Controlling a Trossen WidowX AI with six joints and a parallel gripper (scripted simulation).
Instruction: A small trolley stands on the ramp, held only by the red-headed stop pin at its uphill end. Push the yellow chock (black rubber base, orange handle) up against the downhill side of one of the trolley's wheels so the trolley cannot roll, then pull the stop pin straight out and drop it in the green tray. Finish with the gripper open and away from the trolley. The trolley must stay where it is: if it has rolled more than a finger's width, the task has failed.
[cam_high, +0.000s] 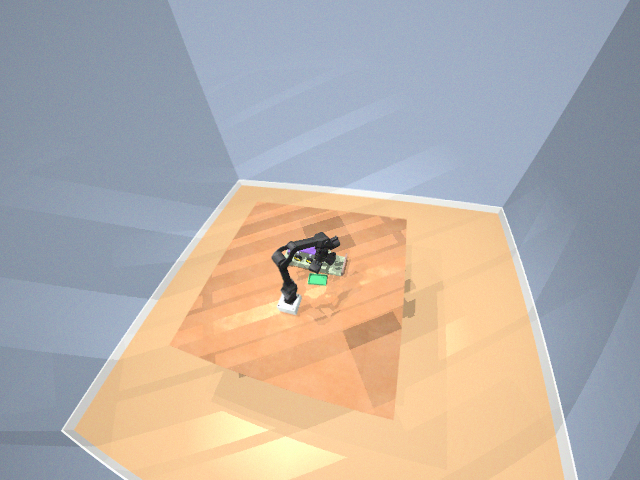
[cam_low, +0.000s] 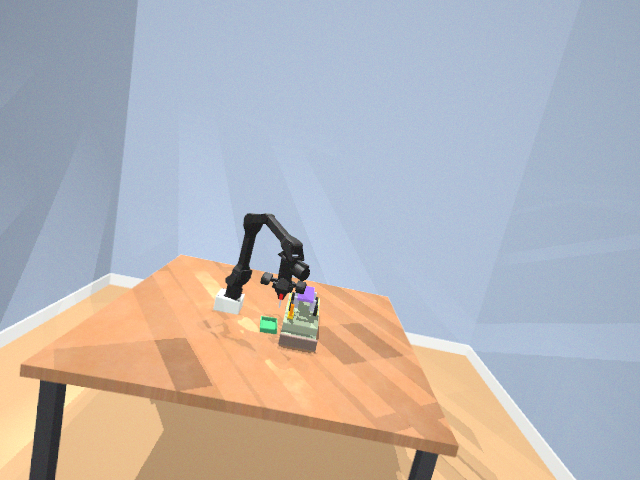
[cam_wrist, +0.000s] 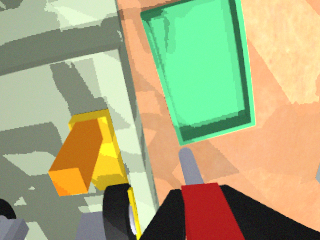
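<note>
My gripper tip is right at the red-headed stop pin. Round my gripper tip: trolley: 80 mm ahead, 120 mm to the left, 30 mm below; then yellow chock: 50 mm ahead, 30 mm to the left, 50 mm below; then green tray: 30 mm behind, 10 mm to the right, 140 mm below.
</note>
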